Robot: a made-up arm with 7 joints.
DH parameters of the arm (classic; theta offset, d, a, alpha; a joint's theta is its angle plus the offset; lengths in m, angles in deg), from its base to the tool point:
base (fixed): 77.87 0 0.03 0
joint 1: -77.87 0.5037 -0.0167 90
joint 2: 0 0.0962 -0.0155 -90
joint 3: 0 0.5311 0.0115 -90
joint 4: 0 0.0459 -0.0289 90
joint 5: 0 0.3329 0.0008 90
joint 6: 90 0.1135 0.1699 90
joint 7: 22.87 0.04 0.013 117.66
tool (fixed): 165.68 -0.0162 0 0
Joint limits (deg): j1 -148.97..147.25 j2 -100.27..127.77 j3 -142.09..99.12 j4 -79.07..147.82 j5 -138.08..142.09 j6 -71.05..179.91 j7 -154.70..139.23
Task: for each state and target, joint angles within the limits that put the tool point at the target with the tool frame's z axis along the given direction. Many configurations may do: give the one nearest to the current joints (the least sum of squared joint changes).
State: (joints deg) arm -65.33 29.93 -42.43 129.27 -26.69 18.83 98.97
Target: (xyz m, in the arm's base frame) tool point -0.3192 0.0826 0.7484 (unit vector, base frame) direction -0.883 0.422 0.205
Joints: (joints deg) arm -107.53 41.36 -35.51 147.82 -6.31 21.41 137.50
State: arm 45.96 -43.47 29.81 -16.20 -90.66 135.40 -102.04
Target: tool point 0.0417 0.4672 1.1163 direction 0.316 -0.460 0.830
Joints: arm 69.29 -33.79 -1.59 12.64 -123.99 142.55 -139.91
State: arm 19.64 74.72 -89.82 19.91 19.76 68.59 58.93
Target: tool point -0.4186 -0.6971 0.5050 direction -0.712 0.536 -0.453
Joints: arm 30.79 75.17 -91.13 65.18 53.39 103.08 60.31
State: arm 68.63 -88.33 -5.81 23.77 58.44 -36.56 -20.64
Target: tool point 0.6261 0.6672 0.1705 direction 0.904 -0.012 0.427
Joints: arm 36.11 -97.51 17.57 23.39 90.54 -24.43 -11.87
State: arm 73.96 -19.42 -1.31 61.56 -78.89 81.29 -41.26
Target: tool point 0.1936 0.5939 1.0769 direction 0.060 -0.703 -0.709
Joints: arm 61.40 -22.02 -6.40 76.07 -92.61 93.95 -46.16
